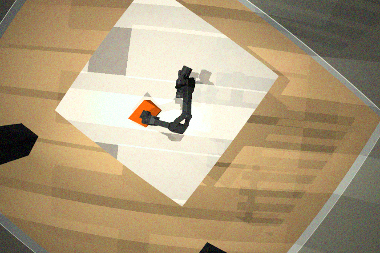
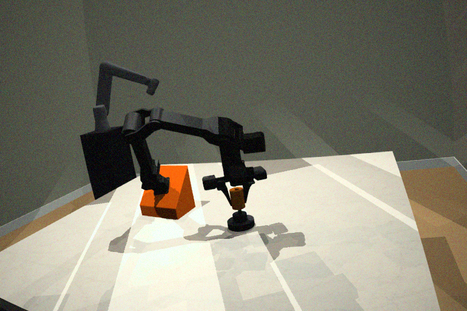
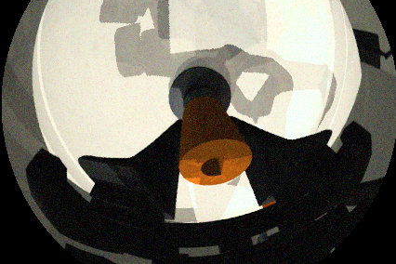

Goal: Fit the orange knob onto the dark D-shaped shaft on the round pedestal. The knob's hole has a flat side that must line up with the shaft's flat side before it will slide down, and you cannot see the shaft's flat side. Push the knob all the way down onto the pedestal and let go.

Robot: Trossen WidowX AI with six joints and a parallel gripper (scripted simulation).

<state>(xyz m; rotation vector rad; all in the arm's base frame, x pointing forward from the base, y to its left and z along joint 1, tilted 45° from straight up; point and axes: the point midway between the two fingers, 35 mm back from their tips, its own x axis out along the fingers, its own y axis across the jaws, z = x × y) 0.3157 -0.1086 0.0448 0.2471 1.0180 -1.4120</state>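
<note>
The orange knob is 20 mm above my gripper tip. The rest, counted from my gripper tip: round dark pedestal: 40 mm below.
</note>
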